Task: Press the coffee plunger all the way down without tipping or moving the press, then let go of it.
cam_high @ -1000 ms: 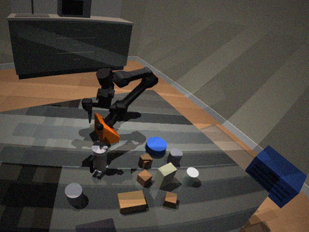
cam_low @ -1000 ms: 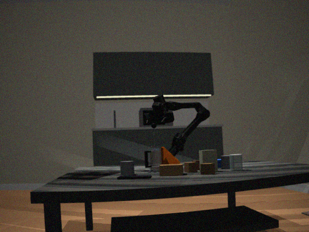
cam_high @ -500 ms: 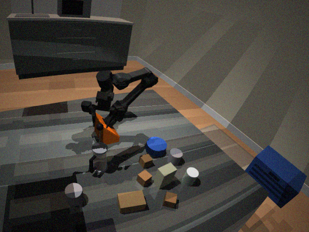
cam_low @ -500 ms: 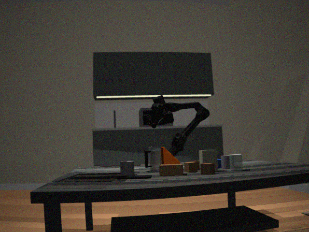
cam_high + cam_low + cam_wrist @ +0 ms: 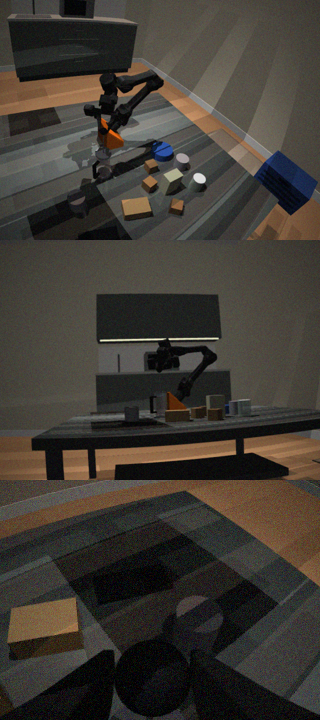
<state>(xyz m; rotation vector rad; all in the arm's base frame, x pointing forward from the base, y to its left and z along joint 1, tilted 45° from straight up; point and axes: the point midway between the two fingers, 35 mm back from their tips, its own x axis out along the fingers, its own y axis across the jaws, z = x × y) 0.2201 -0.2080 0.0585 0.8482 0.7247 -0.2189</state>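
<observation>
Right now the coffee press is 140 mm below my gripper tip and 10 mm to the right of it. Also, from my gripper tip: blue disc 350 mm to the left, 240 mm below, 20 mm behind; pale block 260 mm to the left, 210 mm below, 190 mm ahead.
</observation>
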